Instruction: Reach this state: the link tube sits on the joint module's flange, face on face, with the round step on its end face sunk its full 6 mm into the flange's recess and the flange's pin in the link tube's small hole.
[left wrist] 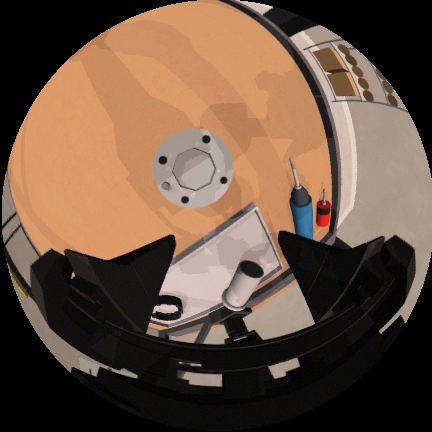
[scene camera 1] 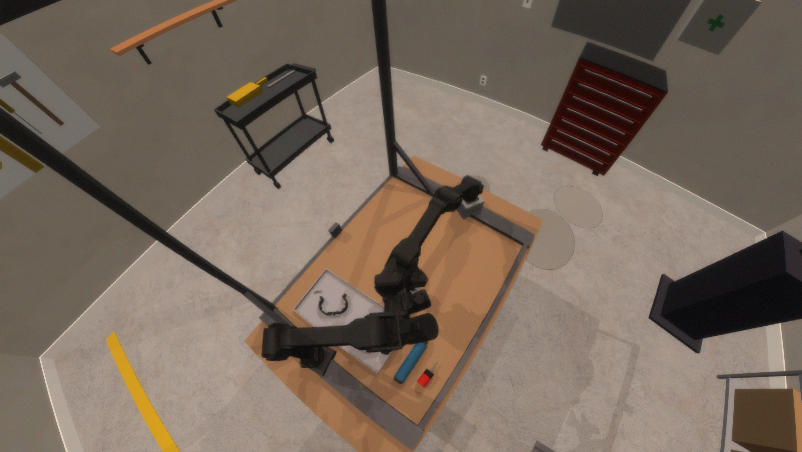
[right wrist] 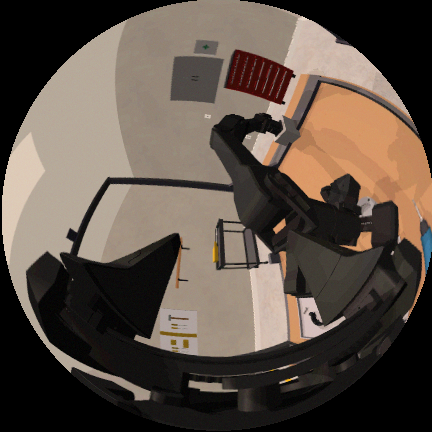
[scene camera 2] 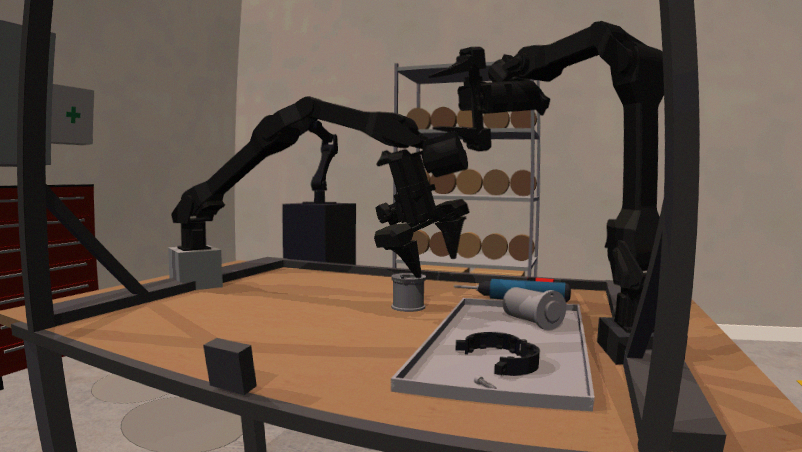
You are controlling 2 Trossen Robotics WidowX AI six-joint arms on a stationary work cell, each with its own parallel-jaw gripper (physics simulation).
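Frame: origin at the left arm's base, x back, y up, z left, level; millimetres.
Seen in the pictures: left gripper, fingertip midpoint: [left wrist: 227,238] [right wrist: 371,234] [scene camera 2: 436,268]; right gripper, fingertip midpoint: [scene camera 1: 397,267] [right wrist: 235,237] [scene camera 2: 431,102]; left arm's base, link origin: [scene camera 1: 469,196] [right wrist: 277,127] [scene camera 2: 193,248]; right arm's base, link origin: [left wrist: 232,318] [scene camera 1: 316,356].
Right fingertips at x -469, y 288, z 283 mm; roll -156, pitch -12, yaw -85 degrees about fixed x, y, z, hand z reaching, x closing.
Offsets run from my right fingertips to a thing's top centre. "pt": to the spot under its first point.
The grey joint module @(dx +52, dy -309, dz -2 mm) [scene camera 2: 408,294] stands upright on the table, flange up. In the left wrist view its flange [left wrist: 193,137] shows an octagonal recess, several dark holes and a small pin @(dx +43, dy -309, dz -25 mm) [left wrist: 166,186]. The link tube @(dx -176, dy -306, dz +73 mm) [scene camera 2: 526,306] [left wrist: 244,287] lies on its side in the tray, apart from the module, its stepped end face with a small hole toward scene camera 2. My left gripper [scene camera 2: 436,266] [left wrist: 227,238] is open and empty above the module, pointing down. My right gripper [scene camera 2: 433,102] [right wrist: 235,237] is open and empty, high up and turned sideways.
The tray @(dx -210, dy -357, dz -33 mm) [scene camera 2: 488,395] [scene camera 1: 331,280] also holds a black open clamp ring @(pt dx -305, dy -349, dz -124 mm) [scene camera 2: 526,359] and a screw @(dx -297, dy -358, dz -187 mm) [scene camera 2: 484,382]. A blue screwdriver @(dx -36, dy -332, dz +196 mm) [scene camera 1: 409,362] [left wrist: 302,217] and a red one @(dx -26, dy -339, dz +280 mm) [scene camera 1: 424,377] [left wrist: 323,216] lie beside it. The two arms overlap in scene camera 1.
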